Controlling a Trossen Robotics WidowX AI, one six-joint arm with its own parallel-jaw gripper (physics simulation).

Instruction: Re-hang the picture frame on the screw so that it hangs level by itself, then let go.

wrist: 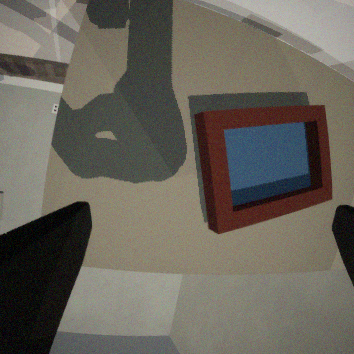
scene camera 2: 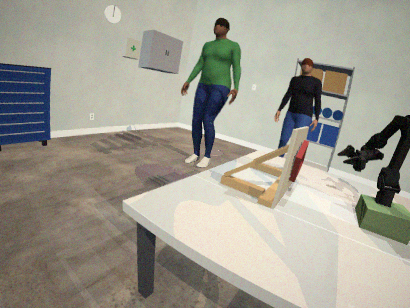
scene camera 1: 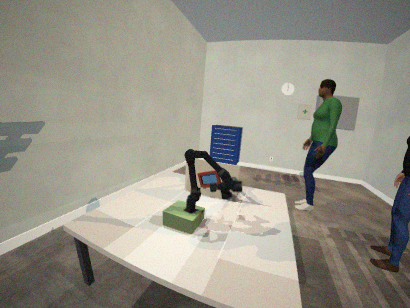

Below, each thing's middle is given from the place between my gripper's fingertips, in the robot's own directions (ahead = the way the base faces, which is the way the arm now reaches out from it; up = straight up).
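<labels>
With the picture frame (wrist: 257, 163) as the reference, my gripper is 170 mm short of it, 40 mm above it and 190 mm to the right of it. The beige upright board (scene camera 2: 299, 135) is 190 mm ahead of my hand, 50 mm below it and 190 mm to the left of it. Counted from my hand as well, the wooden board stand (scene camera 2: 265, 198) is 210 mm to the left, 330 mm ahead and 90 mm below.
</labels>
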